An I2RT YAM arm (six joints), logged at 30 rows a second.
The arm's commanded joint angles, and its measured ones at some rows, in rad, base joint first. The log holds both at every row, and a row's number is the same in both.
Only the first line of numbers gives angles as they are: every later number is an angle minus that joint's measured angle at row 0.
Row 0, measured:
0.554, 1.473, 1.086, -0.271, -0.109, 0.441
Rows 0 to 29, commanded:
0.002, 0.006, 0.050, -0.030, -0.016, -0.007
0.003, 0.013, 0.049, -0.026, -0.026, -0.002
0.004, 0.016, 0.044, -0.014, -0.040, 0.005
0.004, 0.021, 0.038, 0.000, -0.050, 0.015
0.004, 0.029, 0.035, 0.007, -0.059, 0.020
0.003, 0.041, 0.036, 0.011, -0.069, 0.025
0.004, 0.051, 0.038, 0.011, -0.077, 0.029
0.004, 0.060, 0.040, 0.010, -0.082, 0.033
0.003, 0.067, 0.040, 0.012, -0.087, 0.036
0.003, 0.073, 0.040, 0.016, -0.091, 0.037
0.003, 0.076, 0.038, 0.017, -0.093, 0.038
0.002, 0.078, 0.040, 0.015, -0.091, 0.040
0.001, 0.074, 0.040, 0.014, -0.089, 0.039
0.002, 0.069, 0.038, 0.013, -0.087, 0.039
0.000, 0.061, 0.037, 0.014, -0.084, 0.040
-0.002, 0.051, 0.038, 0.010, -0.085, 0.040
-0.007, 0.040, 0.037, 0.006, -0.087, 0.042
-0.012, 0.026, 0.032, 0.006, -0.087, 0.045
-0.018, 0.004, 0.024, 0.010, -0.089, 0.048
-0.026, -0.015, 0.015, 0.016, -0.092, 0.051
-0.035, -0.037, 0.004, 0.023, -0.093, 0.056
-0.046, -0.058, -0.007, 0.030, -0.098, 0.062
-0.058, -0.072, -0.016, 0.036, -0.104, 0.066
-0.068, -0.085, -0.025, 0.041, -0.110, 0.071
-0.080, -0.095, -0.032, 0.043, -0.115, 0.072
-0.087, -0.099, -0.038, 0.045, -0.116, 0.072
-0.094, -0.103, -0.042, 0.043, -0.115, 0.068
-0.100, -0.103, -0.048, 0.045, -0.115, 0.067
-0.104, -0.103, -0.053, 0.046, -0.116, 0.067
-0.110, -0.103, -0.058, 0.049, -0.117, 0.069
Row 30, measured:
-0.101, -0.108, -0.028, 0.046, -0.099, 0.058
